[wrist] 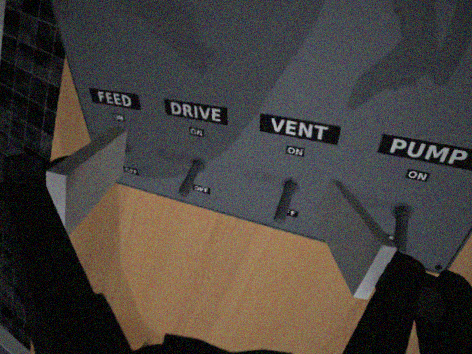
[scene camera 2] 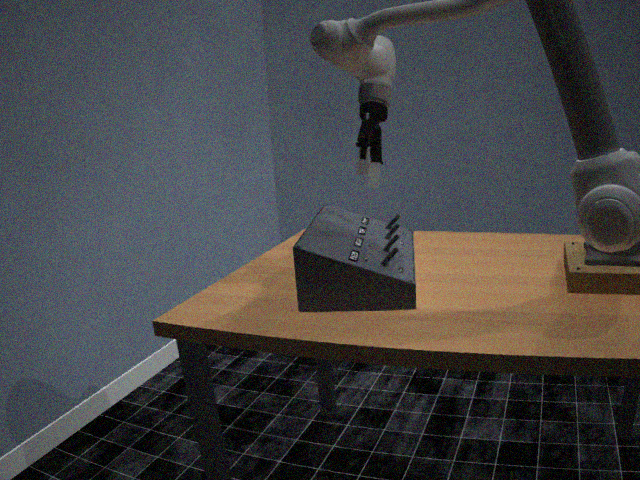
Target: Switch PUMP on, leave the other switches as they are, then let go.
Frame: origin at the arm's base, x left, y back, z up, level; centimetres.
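Seen in the pictures: gripper, fingertip midpoint: point(wrist: 227, 176) point(scene camera 2: 367, 180); arm's base, origin of the base link: point(scene camera 2: 616, 256).
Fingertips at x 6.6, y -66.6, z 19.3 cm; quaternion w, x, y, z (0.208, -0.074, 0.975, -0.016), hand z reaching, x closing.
Note:
Pixels of each thing's middle, then the offset from my fingertips to it. Level surfaces: height alone.
- dark grey switch box, body centre: point(wrist: 257, 118) point(scene camera 2: 361, 255) dy -1.1, dx +4.8, dz -18.9 cm
- PUMP switch, body centre: point(wrist: 400, 232) dy +1.6, dx -14.9, dz -14.0 cm
- VENT lever, body centre: point(wrist: 284, 203) dy +5.1, dx -3.4, dz -14.0 cm
- DRIVE lever, body centre: point(wrist: 189, 179) point(scene camera 2: 392, 242) dy +8.6, dx +8.1, dz -14.0 cm
- wooden table, its level: dz -24.7 cm
The dark grey switch box point(scene camera 2: 351, 284) point(wrist: 225, 60) has a sloped face. The PUMP switch point(wrist: 401, 225) is at the right of the wrist view, its lever tilted towards the lower edge, away from the ON label; its OFF label is hidden. The VENT lever point(wrist: 286, 200) and DRIVE lever point(wrist: 191, 177) tilt the same way, towards OFF. The FEED lever is hidden behind the left finger in the wrist view. My gripper point(scene camera 2: 368, 173) point(wrist: 227, 176) is open and empty, well above the box. In the wrist view its right finger appears between VENT and PUMP.
The box stands on the wooden table point(scene camera 2: 475, 320) point(wrist: 215, 280), near its left end. The arm's base plate point(scene camera 2: 599, 281) is at the right. A blue-grey wall point(scene camera 2: 129, 155) rises behind and to the left. Dark floor tiles point(scene camera 2: 361, 413) point(wrist: 30, 90) show beyond the table edge.

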